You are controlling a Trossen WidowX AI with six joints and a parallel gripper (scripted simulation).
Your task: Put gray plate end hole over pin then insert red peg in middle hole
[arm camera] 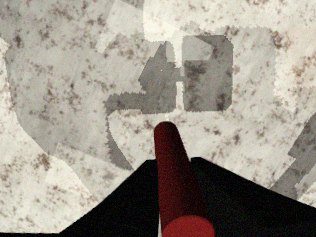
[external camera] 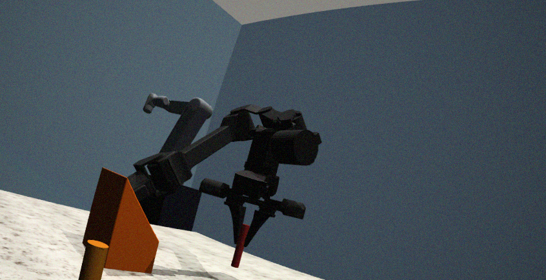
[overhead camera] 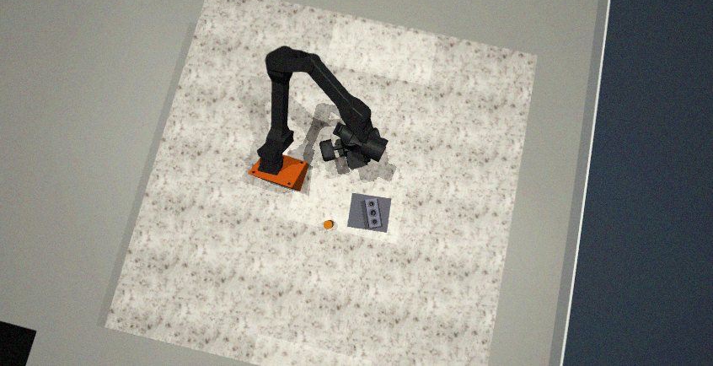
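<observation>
The gray plate lies 120 mm ahead of my gripper tip, 180 mm to the right of it and 70 mm below it. The rest, counted from my gripper tip: small orange cylinder: 20 mm behind, 260 mm to the right, 70 mm below; then base: 110 mm ahead, 170 mm to the right, 100 mm below; then red peg: right at my gripper tip.
</observation>
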